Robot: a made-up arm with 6 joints. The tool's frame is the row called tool. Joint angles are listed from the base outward.
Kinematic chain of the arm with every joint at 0, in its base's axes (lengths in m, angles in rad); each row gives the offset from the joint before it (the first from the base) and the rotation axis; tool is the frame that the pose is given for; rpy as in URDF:
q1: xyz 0 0 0.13 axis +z
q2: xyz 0 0 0 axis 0.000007 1 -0.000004
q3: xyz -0.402 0 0.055 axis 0.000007 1 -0.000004
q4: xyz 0.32 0 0.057 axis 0.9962 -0.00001 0.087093
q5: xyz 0 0 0 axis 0.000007 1 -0.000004
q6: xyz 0.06 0 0.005 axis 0.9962 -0.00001 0.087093
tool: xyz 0 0 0 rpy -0.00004 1.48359 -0.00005
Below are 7 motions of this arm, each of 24 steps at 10 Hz.
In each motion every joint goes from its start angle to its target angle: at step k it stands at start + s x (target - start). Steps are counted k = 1, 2, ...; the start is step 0. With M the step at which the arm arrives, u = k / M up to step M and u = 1 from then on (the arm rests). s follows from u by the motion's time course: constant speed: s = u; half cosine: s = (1 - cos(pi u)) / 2; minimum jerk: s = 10 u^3 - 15 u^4 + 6 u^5.
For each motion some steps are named. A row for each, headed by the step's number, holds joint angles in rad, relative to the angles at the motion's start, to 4 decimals.
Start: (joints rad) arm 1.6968 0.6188 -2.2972 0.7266 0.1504 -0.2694
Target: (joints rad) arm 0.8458 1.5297 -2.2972 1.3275 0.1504 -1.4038
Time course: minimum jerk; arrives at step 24
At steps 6, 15, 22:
6: -0.0881 0.0943 0.0000 0.0622 0.0000 -0.1174
15: -0.6168 0.6602 0.0000 0.4355 0.0000 -0.8222
22: -0.8467 0.9063 0.0000 0.5978 0.0000 -1.1286

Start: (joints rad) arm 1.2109 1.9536 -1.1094 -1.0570 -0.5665 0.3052
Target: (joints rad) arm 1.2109 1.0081 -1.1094 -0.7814 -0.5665 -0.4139
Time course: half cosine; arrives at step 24
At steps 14, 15, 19, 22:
14: 0.0000 -0.5951 0.0000 0.1735 0.0000 -0.4526
15: 0.0000 -0.6537 0.0000 0.1905 0.0000 -0.4971
19: 0.0000 -0.8478 0.0000 0.2471 0.0000 -0.6448
22: 0.0000 -0.9294 0.0000 0.2709 0.0000 -0.7068

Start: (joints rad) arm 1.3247 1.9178 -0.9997 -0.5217 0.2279 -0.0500
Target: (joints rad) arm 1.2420 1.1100 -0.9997 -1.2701 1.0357 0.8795
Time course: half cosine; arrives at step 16
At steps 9, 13, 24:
9: -0.0494 -0.4827 0.0000 -0.4472 0.4827 0.5554
13: -0.0757 -0.7397 0.0000 -0.6853 0.7397 0.8512
24: -0.0827 -0.8078 0.0000 -0.7484 0.8078 0.9295

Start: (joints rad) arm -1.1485 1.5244 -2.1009 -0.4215 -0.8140 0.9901
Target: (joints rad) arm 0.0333 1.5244 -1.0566 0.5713 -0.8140 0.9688
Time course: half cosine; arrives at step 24
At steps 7, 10, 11, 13, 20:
7: 0.2312 0.0000 0.2043 0.1942 0.0000 -0.0042
10: 0.4380 0.0000 0.3870 0.3679 0.0000 -0.0079
11: 0.5138 0.0000 0.4540 0.4316 0.0000 -0.0093
13: 0.6680 0.0000 0.5903 0.5612 0.0000 -0.0120
20: 1.1026 0.0000 0.9743 0.9263 0.0000 -0.0199

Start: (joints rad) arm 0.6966 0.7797 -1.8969 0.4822 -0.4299 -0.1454
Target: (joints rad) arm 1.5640 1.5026 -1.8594 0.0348 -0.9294 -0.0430
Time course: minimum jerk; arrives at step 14
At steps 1, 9, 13, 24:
1: 0.0028 0.0024 0.0001 -0.0015 -0.0016 0.0003
9: 0.6537 0.5448 0.0283 -0.3372 -0.3764 0.0772
13: 0.8646 0.7205 0.0374 -0.4459 -0.4979 0.1021
24: 0.8674 0.7229 0.0375 -0.4474 -0.4995 0.1024

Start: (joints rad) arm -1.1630 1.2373 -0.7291 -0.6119 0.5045 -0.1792
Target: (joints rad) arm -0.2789 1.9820 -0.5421 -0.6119 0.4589 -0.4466
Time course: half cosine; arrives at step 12
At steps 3, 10, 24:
3: 0.1295 0.1091 0.0274 0.0000 -0.0067 -0.0392
10: 0.8249 0.6948 0.1745 0.0000 -0.0425 -0.2495
24: 0.8841 0.7447 0.1870 0.0000 -0.0456 -0.2674

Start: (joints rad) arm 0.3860 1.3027 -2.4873 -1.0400 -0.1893 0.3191
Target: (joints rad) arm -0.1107 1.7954 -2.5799 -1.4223 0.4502 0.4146
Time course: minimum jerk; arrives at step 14
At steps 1, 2, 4, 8, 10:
1: -0.0016 0.0016 -0.0003 -0.0012 0.0021 0.0003
2: -0.0116 0.0115 -0.0022 -0.0089 0.0149 0.0022
4: -0.0719 0.0713 -0.0134 -0.0553 0.0925 0.0138
8: -0.3140 0.3114 -0.0585 -0.2417 0.4042 0.0604
10: -0.4248 0.4214 -0.0792 -0.3270 0.5470 0.0817

